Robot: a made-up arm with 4 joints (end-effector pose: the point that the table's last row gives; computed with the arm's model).
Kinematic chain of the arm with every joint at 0, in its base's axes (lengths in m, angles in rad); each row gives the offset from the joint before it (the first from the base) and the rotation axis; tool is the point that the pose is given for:
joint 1: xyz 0 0 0.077 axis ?
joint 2: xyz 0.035 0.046 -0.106 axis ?
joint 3: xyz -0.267 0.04 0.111 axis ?
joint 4: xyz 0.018 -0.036 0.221 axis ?
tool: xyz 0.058 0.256 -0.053
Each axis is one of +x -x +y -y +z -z.
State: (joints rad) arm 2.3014 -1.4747 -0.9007 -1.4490
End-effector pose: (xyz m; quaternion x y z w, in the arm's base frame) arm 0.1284 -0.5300 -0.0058 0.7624 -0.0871 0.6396 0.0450
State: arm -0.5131 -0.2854 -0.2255 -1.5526
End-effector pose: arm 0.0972 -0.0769 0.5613 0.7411 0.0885 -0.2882 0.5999
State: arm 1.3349 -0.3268 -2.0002 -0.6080
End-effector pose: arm -0.2798 -0.2017 0.0642 0.7069 -0.3911 -0.5038 0.3058
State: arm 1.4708 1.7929 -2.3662 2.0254
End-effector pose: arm 0.2137 0.1403 -0.3701 -0.3524 -0.1638 0.9211 0.0210
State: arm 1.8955 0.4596 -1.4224 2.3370
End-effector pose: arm 0.0633 0.0629 -0.3973 -0.1223 0.2017 -0.8311 0.5036
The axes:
joint 1: -y
joint 2: -x
joint 3: +z
joint 4: -x

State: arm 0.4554 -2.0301 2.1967 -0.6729
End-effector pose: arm -0.2520 -0.3513 -0.4006 -0.2762 0.5669 -0.7756 0.0297
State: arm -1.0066 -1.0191 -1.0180 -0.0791
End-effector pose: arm 0.1086 -0.1604 0.1481 0.1897 0.5526 -0.6004 0.5461
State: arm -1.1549 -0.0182 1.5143 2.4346
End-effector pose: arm 0.1081 0.1431 0.0843 -0.4428 -0.4010 0.5653 0.5689
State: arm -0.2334 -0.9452 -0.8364 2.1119
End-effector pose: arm -0.3656 -0.1607 0.0064 -0.5019 0.4918 0.0416 0.7103
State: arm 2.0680 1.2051 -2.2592 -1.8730
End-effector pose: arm 0.0802 0.6063 -0.2525 -0.0962 0.8089 -0.1056 0.5704
